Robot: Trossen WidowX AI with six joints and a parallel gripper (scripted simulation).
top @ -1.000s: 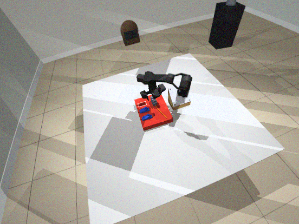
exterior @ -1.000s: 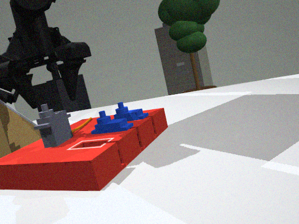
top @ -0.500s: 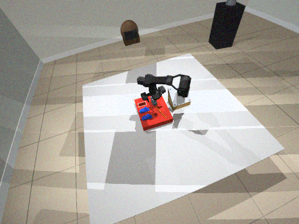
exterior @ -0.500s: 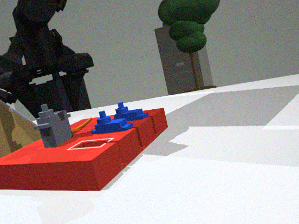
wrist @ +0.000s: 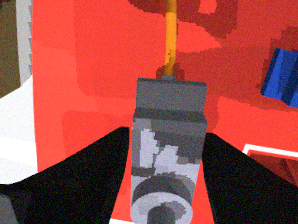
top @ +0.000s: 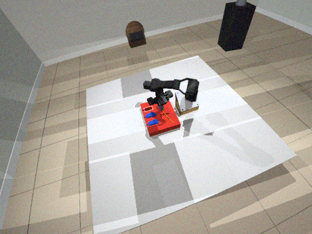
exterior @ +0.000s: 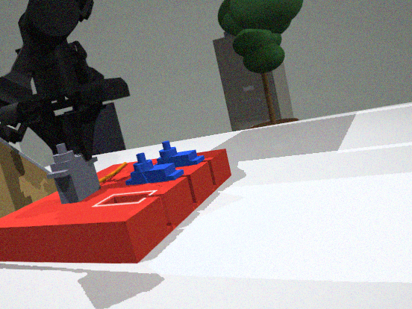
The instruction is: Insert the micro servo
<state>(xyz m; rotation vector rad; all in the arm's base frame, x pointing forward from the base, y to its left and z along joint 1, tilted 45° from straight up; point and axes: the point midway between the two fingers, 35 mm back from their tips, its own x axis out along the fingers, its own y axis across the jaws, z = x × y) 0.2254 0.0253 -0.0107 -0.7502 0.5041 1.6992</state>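
Now: gripper tip 10 mm past the red deck, 30 mm to the right of it and 70 mm above it.
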